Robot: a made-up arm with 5 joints.
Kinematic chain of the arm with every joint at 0, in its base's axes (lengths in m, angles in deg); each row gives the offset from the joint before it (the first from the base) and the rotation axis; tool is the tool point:
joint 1: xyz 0 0 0.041 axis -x
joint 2: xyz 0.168 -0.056 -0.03 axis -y
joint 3: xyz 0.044 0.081 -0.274 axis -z
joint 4: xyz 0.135 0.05 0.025 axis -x
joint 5: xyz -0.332 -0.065 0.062 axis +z
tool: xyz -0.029 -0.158 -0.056
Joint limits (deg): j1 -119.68..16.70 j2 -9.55..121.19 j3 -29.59..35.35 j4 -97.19..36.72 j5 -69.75..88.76
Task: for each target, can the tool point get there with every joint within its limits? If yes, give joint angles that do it. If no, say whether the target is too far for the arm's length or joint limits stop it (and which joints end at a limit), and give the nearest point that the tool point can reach.
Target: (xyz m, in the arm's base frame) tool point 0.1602 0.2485 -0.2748
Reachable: yes | joints -56.11 9.01 -7.14 -29.62 37.21
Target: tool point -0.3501 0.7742 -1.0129
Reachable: no: too far | nearest point -0.0300 0.3082 -0.3786 | short by 0.850 m
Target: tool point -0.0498 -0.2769 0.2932
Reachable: no: joint limits stop it (at a limit: joint 1, joint 2, joint 3, joint 4) | nearest point -0.0031 -0.2362 -0.0221 | short by 0.321 m
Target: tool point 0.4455 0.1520 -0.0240
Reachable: yes | joints -95.59 90.08 19.44 -9.70 40.89
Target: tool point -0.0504 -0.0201 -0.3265
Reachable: yes | joints -17.91 6.95 -6.95 -13.89 -37.14
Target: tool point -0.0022 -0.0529 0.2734
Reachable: no: joint limits stop it (at a limit: joint 1, joint 2, joint 3, joint 4) | nearest point -0.1214 0.0393 0.2629 | short by 0.151 m
